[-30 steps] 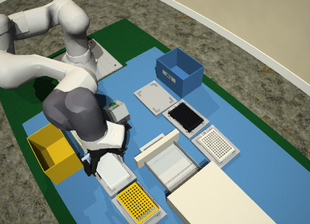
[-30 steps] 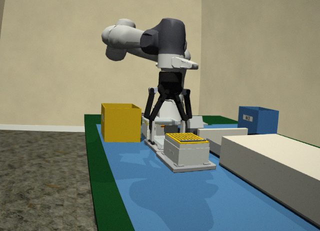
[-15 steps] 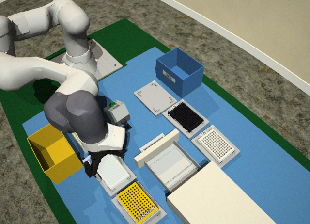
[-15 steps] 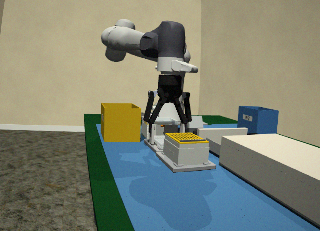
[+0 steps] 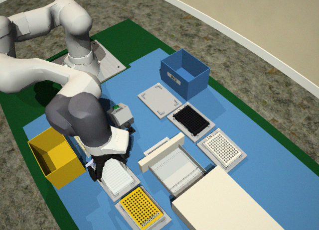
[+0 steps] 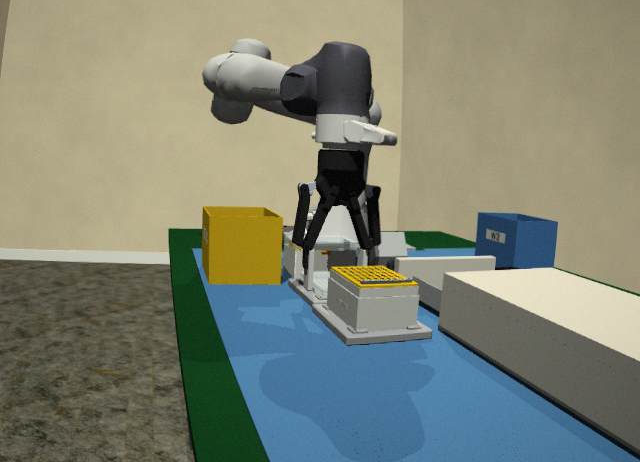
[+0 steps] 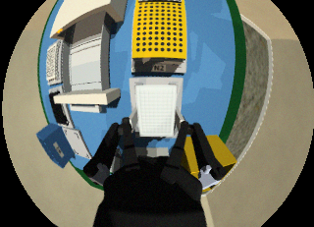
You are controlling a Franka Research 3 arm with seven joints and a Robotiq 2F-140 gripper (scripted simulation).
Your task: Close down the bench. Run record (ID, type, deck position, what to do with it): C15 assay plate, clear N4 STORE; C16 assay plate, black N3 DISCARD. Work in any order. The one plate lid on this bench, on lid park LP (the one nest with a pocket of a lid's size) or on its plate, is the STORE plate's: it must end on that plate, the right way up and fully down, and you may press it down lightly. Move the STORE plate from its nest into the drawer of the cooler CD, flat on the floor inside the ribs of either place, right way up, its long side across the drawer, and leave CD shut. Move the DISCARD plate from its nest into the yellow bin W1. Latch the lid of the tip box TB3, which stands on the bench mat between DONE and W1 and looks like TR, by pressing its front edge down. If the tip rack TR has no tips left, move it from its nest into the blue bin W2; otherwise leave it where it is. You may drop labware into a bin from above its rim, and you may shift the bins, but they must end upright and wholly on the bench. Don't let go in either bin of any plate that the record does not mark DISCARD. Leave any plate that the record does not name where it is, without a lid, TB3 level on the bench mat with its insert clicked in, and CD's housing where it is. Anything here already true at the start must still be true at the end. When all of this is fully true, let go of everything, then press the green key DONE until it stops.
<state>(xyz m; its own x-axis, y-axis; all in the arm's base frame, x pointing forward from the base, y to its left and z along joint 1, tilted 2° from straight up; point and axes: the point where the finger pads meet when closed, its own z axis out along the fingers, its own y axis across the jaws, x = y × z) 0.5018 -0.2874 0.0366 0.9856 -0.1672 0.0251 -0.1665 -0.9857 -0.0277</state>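
Now: the plate lid 10 mm below my hand. Round my hand: nest N4 (30 mm below); then tip rack TR (160 mm ahead, 40 mm to the right, 20 mm above); then tip box TB3 (170 mm behind, 50 mm to the left).
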